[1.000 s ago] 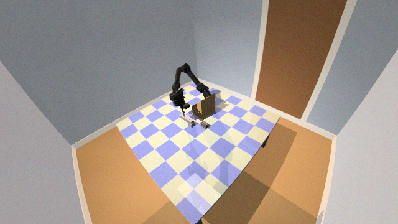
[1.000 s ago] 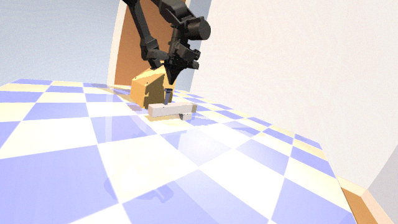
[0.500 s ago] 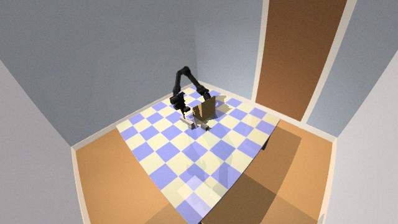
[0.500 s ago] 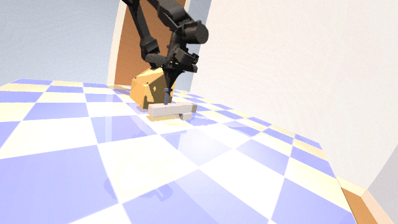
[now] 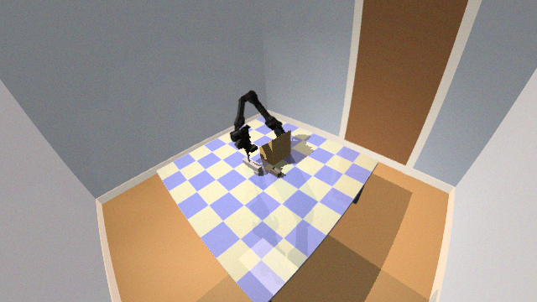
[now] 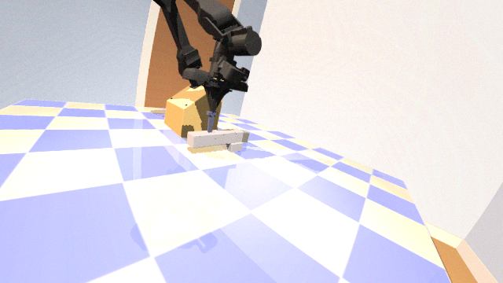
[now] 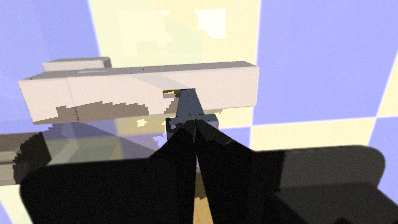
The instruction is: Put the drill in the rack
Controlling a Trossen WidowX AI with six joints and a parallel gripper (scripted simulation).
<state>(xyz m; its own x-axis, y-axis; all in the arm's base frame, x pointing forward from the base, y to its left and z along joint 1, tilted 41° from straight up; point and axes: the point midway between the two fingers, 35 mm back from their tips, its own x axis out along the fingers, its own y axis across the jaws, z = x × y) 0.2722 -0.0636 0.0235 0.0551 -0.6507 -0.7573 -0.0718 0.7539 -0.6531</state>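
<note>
My gripper tip is 30 mm above the blue-grey key. The rest, counted from my gripper tip: dark block: 200 mm to the left, 100 mm below, 90 mm behind; then drill: 70 mm below, 60 mm to the left; then grey block housing: 80 mm below, 40 mm to the left.
</note>
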